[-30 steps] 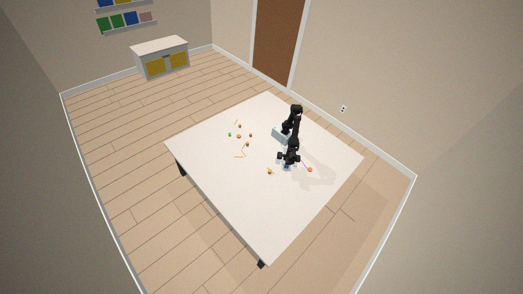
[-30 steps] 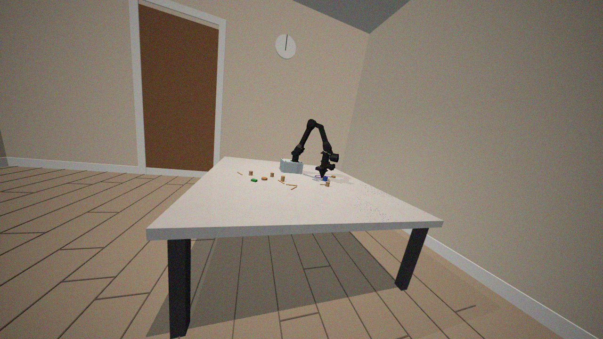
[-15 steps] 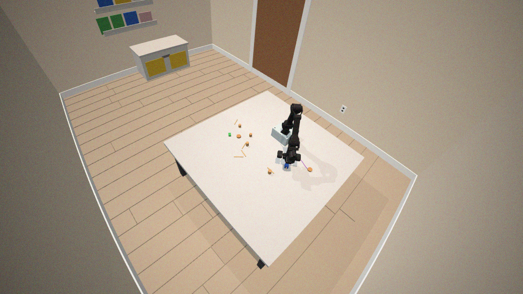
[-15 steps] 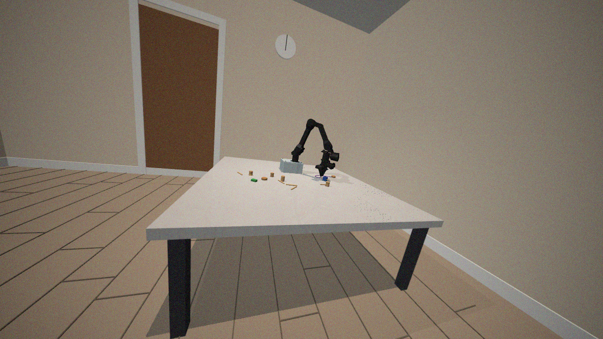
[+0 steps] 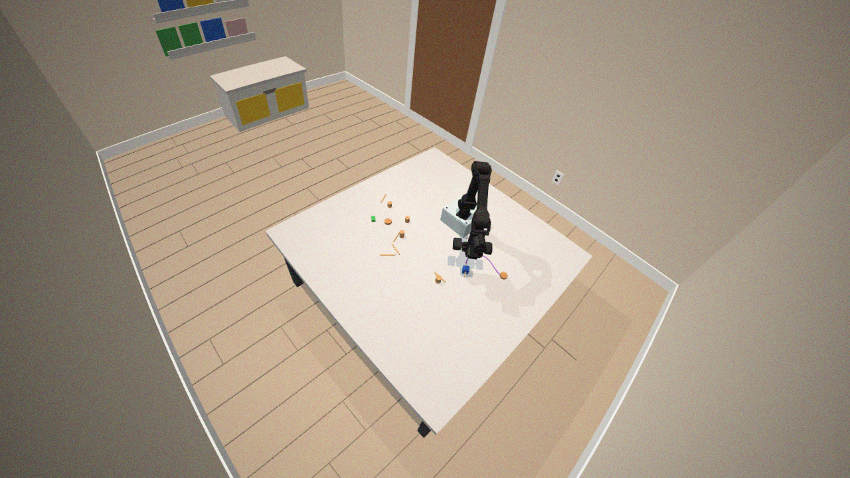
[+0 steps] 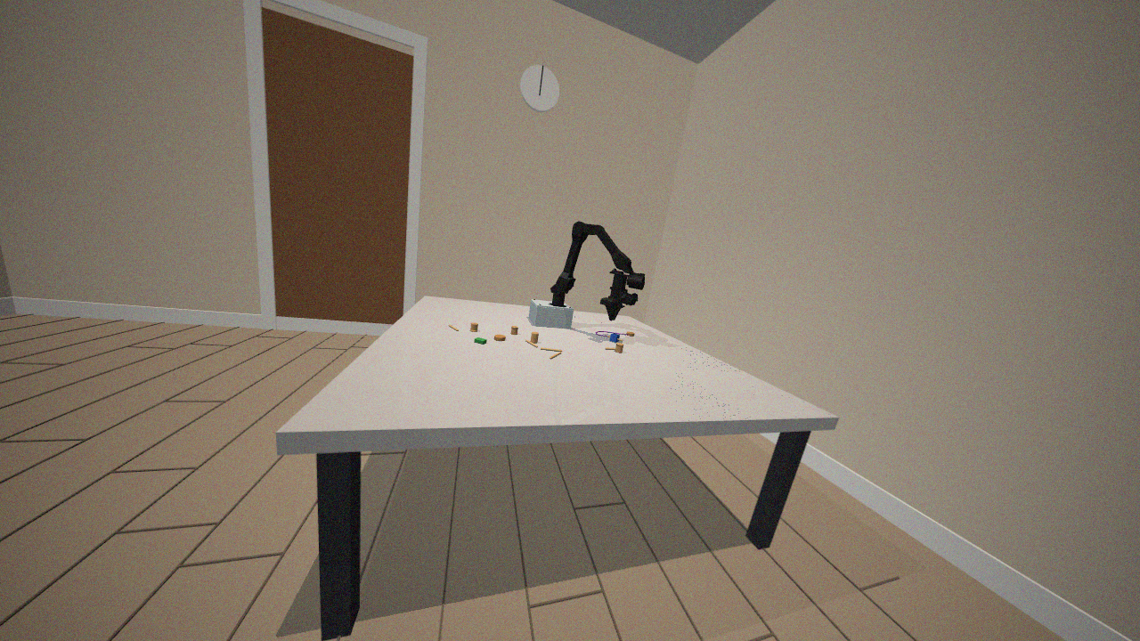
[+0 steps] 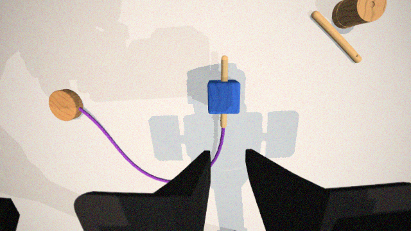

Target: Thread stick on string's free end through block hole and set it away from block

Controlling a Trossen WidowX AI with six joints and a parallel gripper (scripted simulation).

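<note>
My gripper tip is now 3 cm short of the blue wooden block, 1 cm to the right of it and 7 cm above it. Also, from my gripper tip: thin wooden stick: 1 cm ahead, 1 cm to the left, 8 cm below; purple string: 8 cm below; short round wooden block: 16 cm ahead, 6 cm to the right, 7 cm below.
</note>
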